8 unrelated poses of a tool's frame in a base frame.
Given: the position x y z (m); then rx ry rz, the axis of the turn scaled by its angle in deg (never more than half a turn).
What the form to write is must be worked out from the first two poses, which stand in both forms.
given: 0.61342, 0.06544, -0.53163, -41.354, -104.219, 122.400
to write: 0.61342, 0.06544, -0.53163, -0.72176, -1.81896, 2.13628
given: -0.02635, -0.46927, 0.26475, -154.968, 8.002, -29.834
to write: -0.02635, -0.46927, 0.26475, -2.70470, 0.13966, -0.52070
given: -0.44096, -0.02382, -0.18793, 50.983, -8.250, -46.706
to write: -0.44096, -0.02382, -0.18793, 0.88982, -0.14399, -0.81517
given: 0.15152, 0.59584, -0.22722, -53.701, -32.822, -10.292
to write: 0.15152, 0.59584, -0.22722, -0.93726, -0.57285, -0.17963
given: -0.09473, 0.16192, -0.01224, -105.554, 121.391, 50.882
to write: -0.09473, 0.16192, -0.01224, -1.84226, 2.11867, 0.88806
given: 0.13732, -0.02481, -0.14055, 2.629, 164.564, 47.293
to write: 0.13732, -0.02481, -0.14055, 0.04588, 2.87218, 0.82542
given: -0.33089, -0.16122, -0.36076, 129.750, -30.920, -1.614
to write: -0.33089, -0.16122, -0.36076, 2.26456, -0.53966, -0.02817
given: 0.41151, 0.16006, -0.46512, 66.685, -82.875, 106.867
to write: 0.41151, 0.16006, -0.46512, 1.16387, -1.44644, 1.86518
